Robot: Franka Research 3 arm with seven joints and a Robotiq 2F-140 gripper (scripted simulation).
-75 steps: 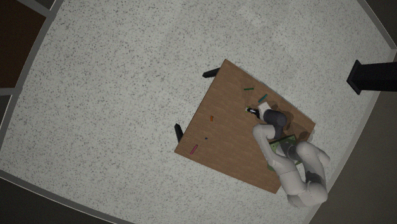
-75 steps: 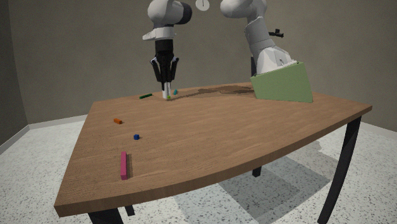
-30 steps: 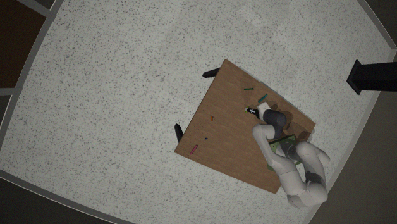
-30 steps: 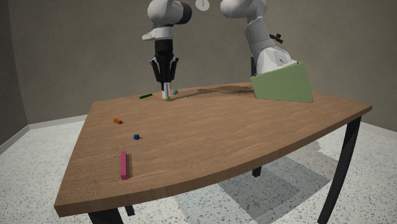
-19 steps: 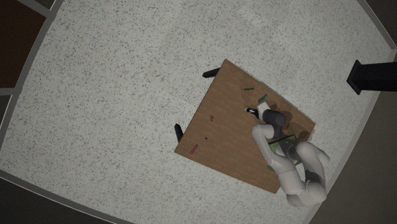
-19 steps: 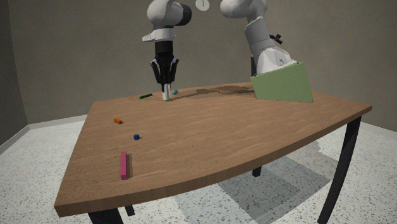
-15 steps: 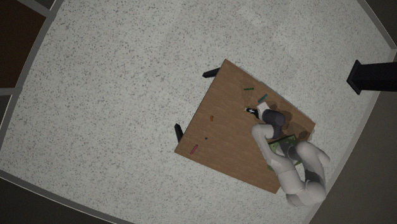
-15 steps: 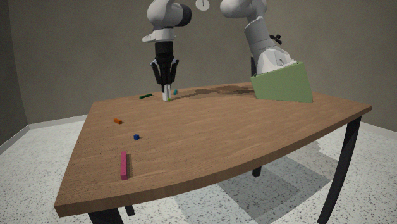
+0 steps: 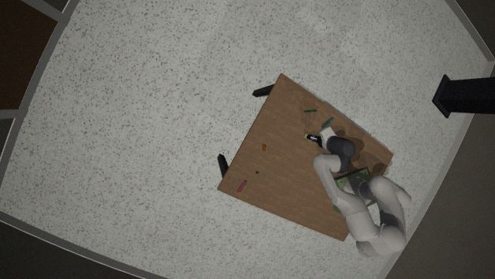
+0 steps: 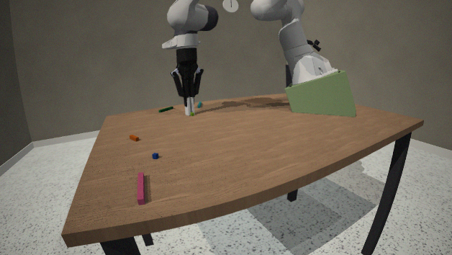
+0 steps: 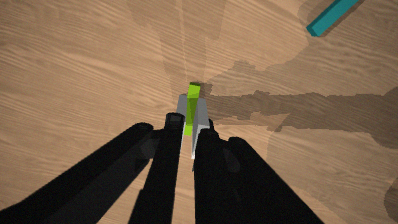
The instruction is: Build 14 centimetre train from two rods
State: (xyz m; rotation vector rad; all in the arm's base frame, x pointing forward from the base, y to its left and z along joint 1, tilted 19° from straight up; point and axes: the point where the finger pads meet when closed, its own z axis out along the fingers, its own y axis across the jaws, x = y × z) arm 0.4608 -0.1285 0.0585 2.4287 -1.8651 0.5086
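The lime rod is 30 mm below my hand. From my hand the other things lie so: orange rod (220 mm ahead, 200 mm to the left, 30 mm below); then green rod (70 mm ahead, 150 mm to the right, 30 mm below); then turquoise rod (80 mm behind, 150 mm to the right, 30 mm below).
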